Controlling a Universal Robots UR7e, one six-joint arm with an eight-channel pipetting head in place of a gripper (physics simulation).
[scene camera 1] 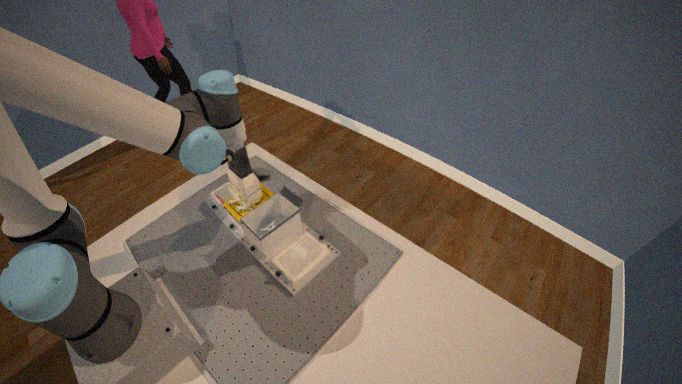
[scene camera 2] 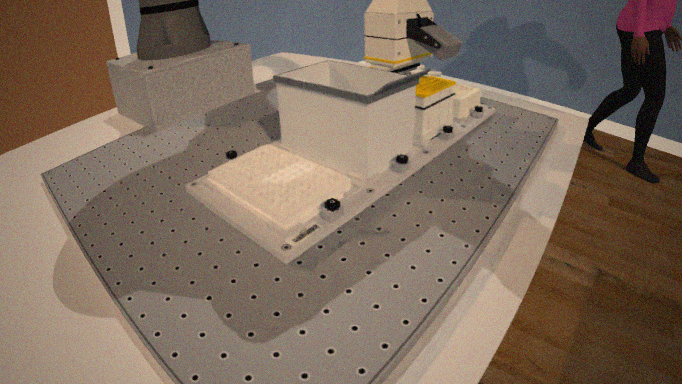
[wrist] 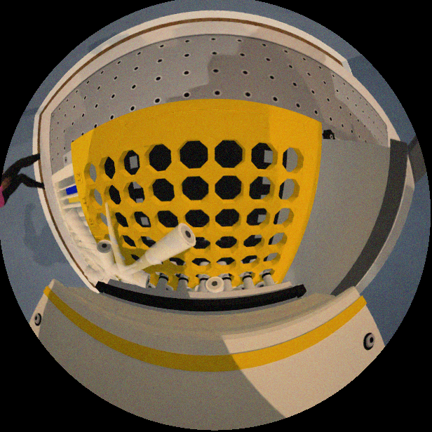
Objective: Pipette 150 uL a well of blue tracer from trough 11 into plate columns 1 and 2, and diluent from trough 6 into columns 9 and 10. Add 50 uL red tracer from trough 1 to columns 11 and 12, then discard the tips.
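The pipetting head (scene camera 1: pixel 252 200) (scene camera 2: pixel 406 69) (wrist: pixel 215 289) is low over the yellow tip rack (scene camera 1: pixel 267 192) (scene camera 2: pixel 436 86) (wrist: pixel 200 117). Its nozzles, with black rings, meet the white tip tops of a row at the near edge in the wrist view; whether tips are seated is unclear. Several rows of rack holes beyond are empty. The trough reservoir (scene camera 2: pixel 467 98) (wrist: pixel 61 184) is beside the rack; a blue trough (wrist: pixel 72 190) shows, and a red strip (scene camera 1: pixel 219 199). The white well plate (scene camera 1: pixel 301 255) (scene camera 2: pixel 280 182) lies at the other end of the base plate.
Loose tips (wrist: pixel 172 243) lie crossed over the rack and toward the reservoir, close to the head. The tall waste bin (scene camera 1: pixel 280 235) (scene camera 2: pixel 325 120) (wrist: pixel 345 200) stands between rack and plate, with some tips inside. Black knobs (scene camera 2: pixel 332 204) line the base plate. A person (scene camera 1: pixel 147 40) (scene camera 2: pixel 645 75) stands beyond the table.
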